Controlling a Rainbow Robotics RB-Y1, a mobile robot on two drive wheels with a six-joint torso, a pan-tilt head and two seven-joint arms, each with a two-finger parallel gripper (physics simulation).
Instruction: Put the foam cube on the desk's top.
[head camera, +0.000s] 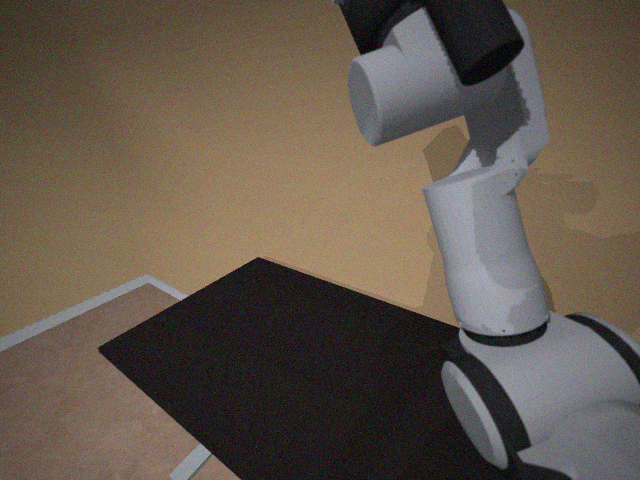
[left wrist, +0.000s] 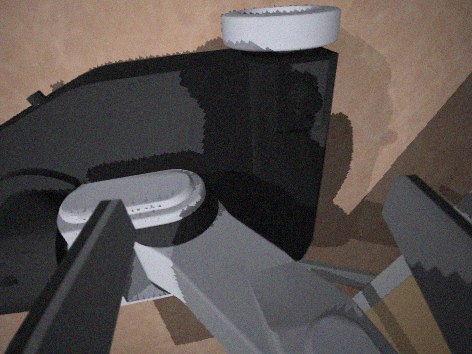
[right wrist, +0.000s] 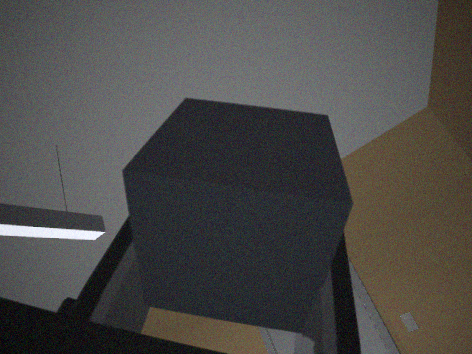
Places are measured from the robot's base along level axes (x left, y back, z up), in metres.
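Where they show: left gripper, fingertip midpoint: (left wrist: 258, 205); right gripper, fingertip midpoint: (right wrist: 245, 199).
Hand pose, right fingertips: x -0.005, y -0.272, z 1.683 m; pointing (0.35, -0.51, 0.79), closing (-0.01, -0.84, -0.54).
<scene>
After its pixels a point has its place.
The dark blue-grey foam cube (right wrist: 235, 215) @(x -0.048, y -0.260, z 1.665 m) fills the middle of the right wrist view, between the two fingers of my right gripper (right wrist: 235, 270), which is shut on it. In the head camera the black desk top (head camera: 289, 361) @(x 0.098, y -0.554, z 0.721 m) spans the lower middle, and my right arm (head camera: 485, 248) @(x -0.130, y -0.076, z 1.363 m) rises at its right side; the right fingers and the cube do not show there. My left gripper (left wrist: 258, 205) @(x 0.256, y 0.151, z 0.524 m) is open, its two fingers wide apart, with the robot's own base and body showing behind them.
In the head camera a tan wall (head camera: 206, 155) @(x 0.625, y -1.496, z 1.207 m) stands behind the desk, and a pinkish floor (head camera: 77, 403) @(x 1.309, y -0.917, z 0.002 m) with a pale baseboard (head camera: 72, 312) @(x 1.866, y -1.611, z 0.046 m) lies at the left. Part of a pale desk foot (head camera: 190, 461) shows below the desk's edge. A ceiling lamp (right wrist: 55, 232) @(x 0.777, y 0.142, z 2.078 m) shows in the right wrist view.
</scene>
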